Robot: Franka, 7 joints.
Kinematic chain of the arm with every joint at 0, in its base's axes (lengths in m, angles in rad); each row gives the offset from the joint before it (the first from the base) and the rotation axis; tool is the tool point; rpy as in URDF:
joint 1: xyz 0 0 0.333 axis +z
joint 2: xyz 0 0 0 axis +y
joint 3: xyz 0 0 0.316 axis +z
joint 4: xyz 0.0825 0 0 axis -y
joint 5: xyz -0.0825 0 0.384 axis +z
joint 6: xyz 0 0 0 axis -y
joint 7: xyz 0.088 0 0 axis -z
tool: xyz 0 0 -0.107 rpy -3.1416 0 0
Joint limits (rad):
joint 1: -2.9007..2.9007
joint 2: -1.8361..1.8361
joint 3: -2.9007..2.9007
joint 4: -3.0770..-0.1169
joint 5: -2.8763..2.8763
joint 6: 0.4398..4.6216
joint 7: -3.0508..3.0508
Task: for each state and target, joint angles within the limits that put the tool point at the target. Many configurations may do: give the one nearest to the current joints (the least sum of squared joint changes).
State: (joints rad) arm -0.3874 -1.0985 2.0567 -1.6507 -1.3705 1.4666 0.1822
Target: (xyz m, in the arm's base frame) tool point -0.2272 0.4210 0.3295
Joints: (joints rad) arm 0.1536 -0.9574 2.0529 -2.1141 -1.1488 1.0399 0.1822
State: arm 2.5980 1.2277 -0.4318 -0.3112 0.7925 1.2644 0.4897
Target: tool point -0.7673 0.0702 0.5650
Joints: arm 2.9007 1.0251 0.1233 -0.3251 1.0005 1.5748 0.4897
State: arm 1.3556 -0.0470 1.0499 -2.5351 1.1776 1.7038 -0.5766
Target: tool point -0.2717 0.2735 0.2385
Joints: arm 1.2344 0.0685 0.9081 -2.6003 1.1670 1.8168 -0.5766
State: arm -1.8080 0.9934 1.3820 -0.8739 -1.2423 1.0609 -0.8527
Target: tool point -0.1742 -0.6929 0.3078
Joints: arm -2.1891 1.2095 1.1549 -0.8213 -1.2665 0.9466 -0.8527
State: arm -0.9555 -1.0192 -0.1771 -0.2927 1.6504 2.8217 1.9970
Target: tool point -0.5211 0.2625 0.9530
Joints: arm -0.6273 -0.9791 -0.2819 -0.4035 1.6248 2.7153 1.9970
